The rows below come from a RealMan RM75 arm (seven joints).
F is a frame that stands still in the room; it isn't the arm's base.
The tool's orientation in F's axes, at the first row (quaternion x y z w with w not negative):
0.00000 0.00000 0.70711 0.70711
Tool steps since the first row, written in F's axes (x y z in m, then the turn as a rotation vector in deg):
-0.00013 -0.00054 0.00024 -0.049 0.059 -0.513
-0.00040 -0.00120 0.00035 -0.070 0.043 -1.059
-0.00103 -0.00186 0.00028 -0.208 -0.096 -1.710
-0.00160 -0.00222 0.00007 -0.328 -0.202 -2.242
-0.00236 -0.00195 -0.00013 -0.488 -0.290 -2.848
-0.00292 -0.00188 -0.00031 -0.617 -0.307 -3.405
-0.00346 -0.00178 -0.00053 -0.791 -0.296 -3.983
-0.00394 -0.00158 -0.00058 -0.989 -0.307 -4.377
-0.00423 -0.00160 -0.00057 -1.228 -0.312 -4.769
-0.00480 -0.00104 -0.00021 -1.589 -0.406 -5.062
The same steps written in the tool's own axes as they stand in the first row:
-0.00054 0.00013 0.00024 0.059 0.049 -0.513
-0.00120 0.00040 0.00035 0.043 0.070 -1.059
-0.00186 0.00103 0.00028 -0.096 0.208 -1.710
-0.00222 0.00160 0.00007 -0.202 0.328 -2.242
-0.00195 0.00236 -0.00013 -0.290 0.488 -2.848
-0.00188 0.00292 -0.00031 -0.307 0.617 -3.405
-0.00178 0.00346 -0.00053 -0.296 0.791 -3.983
-0.00158 0.00394 -0.00058 -0.307 0.989 -4.377
-0.00160 0.00423 -0.00057 -0.312 1.228 -4.769
-0.00104 0.00480 -0.00021 -0.406 1.589 -5.062

